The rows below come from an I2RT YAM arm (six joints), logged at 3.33 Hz.
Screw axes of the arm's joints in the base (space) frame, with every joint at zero. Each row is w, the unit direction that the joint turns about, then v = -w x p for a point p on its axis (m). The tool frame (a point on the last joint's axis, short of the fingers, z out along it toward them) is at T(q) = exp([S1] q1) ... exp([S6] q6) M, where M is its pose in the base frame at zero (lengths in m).
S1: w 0 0 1 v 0.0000 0.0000 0.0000
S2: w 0 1 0 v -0.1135 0.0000 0.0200
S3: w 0 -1 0 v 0.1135 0.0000 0.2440
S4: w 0 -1 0 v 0.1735 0.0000 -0.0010
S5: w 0 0 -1 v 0.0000 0.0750 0.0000
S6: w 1 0 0 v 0.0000 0.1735 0.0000
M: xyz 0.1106 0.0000 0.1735 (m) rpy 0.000 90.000 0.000 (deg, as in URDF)
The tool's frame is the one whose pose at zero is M.
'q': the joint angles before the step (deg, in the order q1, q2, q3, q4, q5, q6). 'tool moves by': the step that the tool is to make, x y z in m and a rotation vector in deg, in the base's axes. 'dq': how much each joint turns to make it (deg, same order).
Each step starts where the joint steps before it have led.
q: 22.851 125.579 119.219 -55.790 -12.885 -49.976
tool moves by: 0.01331 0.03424 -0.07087 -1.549 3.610 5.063
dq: 2.951 9.158 0.000 4.786 -0.983 -1.924
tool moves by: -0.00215 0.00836 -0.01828 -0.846 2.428 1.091
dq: 0.940 2.143 0.001 -0.415 -0.350 -0.021
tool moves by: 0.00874 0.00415 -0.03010 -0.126 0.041 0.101
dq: -0.022 3.823 -0.003 3.695 0.044 -0.153
